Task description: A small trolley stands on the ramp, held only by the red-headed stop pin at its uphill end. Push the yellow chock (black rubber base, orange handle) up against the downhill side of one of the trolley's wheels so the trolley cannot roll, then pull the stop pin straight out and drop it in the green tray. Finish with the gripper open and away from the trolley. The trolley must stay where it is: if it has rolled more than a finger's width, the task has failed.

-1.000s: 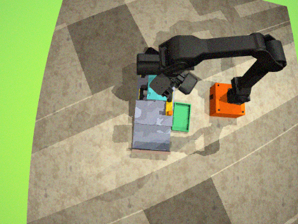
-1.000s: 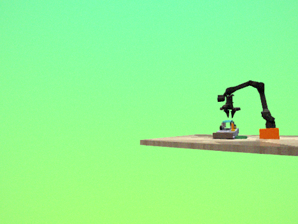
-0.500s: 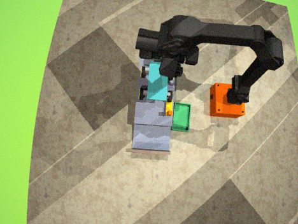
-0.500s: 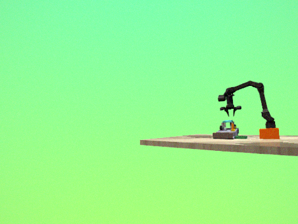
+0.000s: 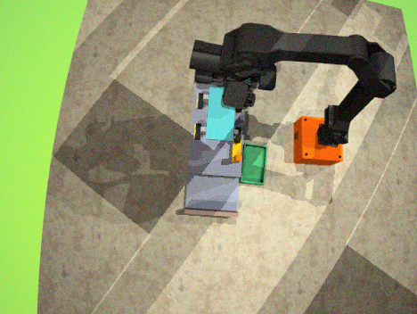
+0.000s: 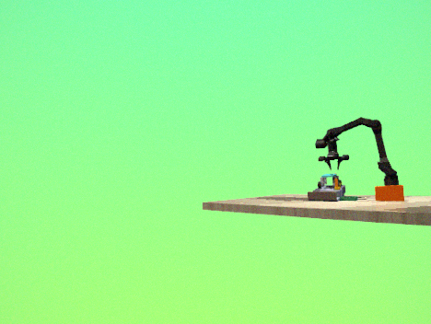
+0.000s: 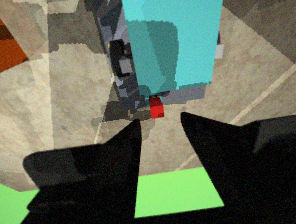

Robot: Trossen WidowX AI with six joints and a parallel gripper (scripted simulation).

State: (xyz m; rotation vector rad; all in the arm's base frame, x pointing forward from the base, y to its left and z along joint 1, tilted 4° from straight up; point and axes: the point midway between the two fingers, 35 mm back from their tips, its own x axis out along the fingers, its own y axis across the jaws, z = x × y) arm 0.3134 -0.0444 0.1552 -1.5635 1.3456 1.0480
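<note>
The red-headed stop pin lies 20 mm to the right of my gripper tip and 60 mm below it. The rest, counted from my gripper tip: cyan trolley: 10 mm ahead, 80 mm to the left, 70 mm below; then yellow chock: 50 mm behind, 160 mm to the left, 100 mm below; then grey ramp: 10 mm ahead, 90 mm to the left, 140 mm below.
</note>
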